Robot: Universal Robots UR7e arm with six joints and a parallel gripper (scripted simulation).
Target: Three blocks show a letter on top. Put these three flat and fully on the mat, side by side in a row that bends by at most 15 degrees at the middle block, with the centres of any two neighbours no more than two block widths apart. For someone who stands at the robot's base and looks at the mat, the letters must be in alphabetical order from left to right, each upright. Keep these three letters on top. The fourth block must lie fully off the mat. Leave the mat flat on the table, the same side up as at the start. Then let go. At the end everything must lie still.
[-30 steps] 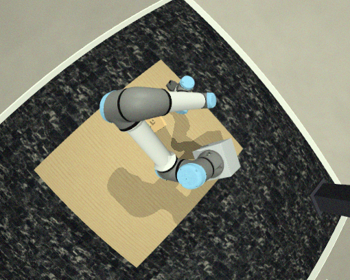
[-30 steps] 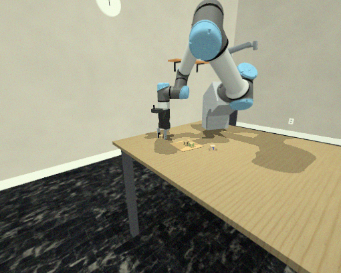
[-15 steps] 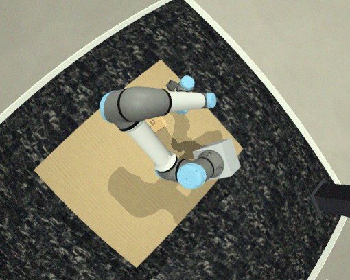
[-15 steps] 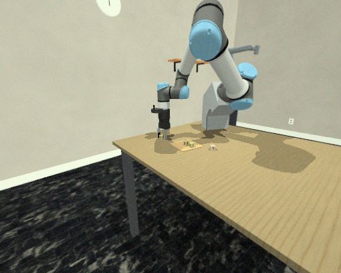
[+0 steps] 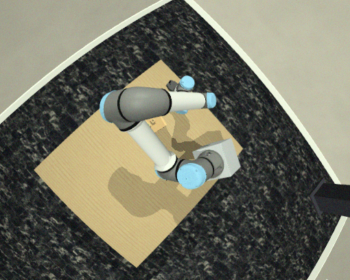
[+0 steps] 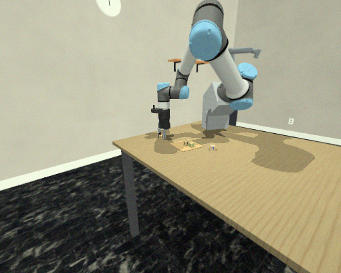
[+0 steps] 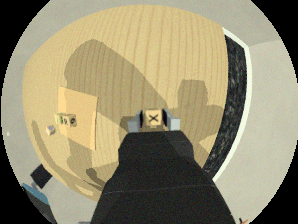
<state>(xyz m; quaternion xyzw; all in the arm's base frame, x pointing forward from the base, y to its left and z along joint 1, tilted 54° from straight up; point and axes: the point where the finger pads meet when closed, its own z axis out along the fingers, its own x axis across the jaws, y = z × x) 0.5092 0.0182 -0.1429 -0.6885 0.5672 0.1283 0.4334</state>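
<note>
Right now the mat is 180 mm to the left of my hand, 70 mm behind it and 20 mm below it.
</note>
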